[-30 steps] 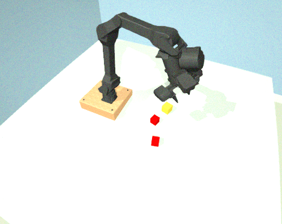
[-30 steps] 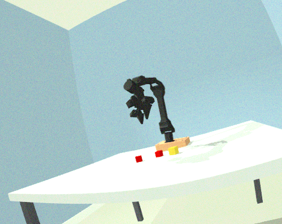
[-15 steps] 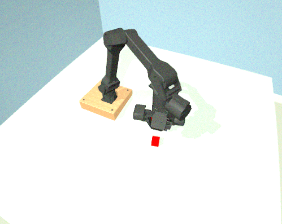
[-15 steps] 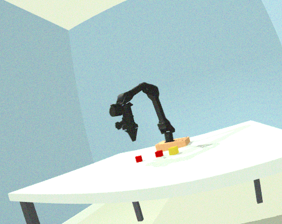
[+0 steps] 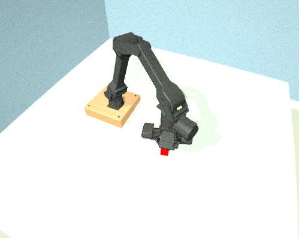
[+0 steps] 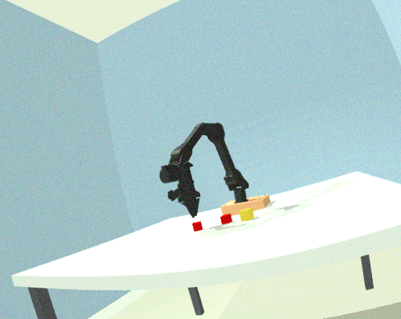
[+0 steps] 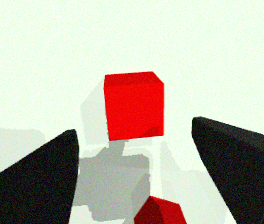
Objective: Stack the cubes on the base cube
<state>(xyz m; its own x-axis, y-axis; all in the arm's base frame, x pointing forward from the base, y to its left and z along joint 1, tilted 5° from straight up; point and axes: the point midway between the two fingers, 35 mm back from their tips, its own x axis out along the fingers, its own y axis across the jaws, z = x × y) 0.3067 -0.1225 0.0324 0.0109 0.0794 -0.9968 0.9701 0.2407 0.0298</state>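
Now: gripper tip 210 mm to the right of the yellow cube, 40 mm above it and 20 mm past it.
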